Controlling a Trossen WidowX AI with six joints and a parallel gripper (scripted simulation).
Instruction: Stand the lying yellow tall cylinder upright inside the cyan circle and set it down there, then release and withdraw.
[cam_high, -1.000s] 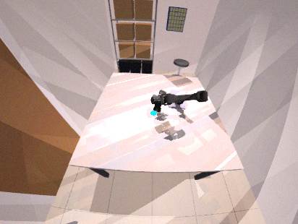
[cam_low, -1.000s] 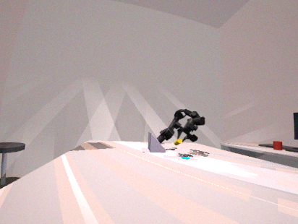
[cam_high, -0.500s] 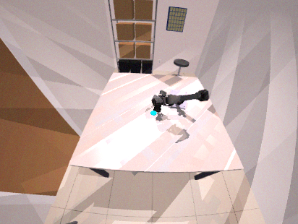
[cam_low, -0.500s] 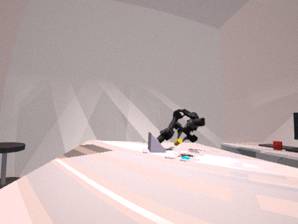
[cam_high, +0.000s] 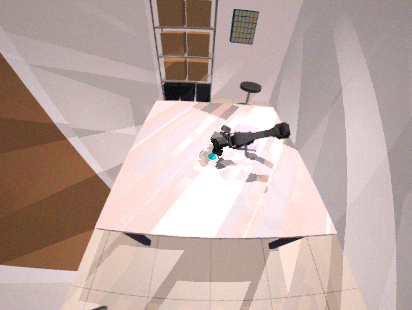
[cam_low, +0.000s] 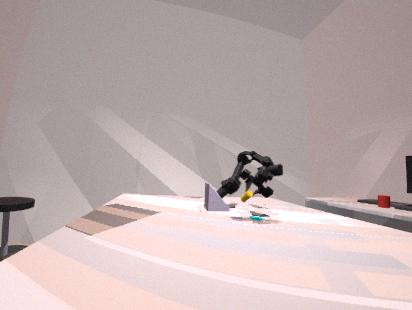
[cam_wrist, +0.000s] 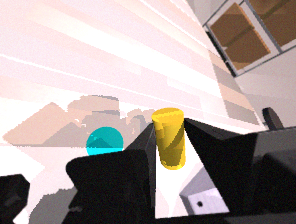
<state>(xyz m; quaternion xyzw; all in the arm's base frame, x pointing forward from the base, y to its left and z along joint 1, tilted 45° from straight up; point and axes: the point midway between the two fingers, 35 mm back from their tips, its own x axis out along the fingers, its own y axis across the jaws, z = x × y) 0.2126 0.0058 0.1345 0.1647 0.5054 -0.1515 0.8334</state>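
Right now the cyan circle is 12 cm below my gripper tip, 4 cm to the left of it and 1 cm ahead of it. Also, from my gripper tip: yellow tall cylinder: 2 cm behind, 1 cm below.
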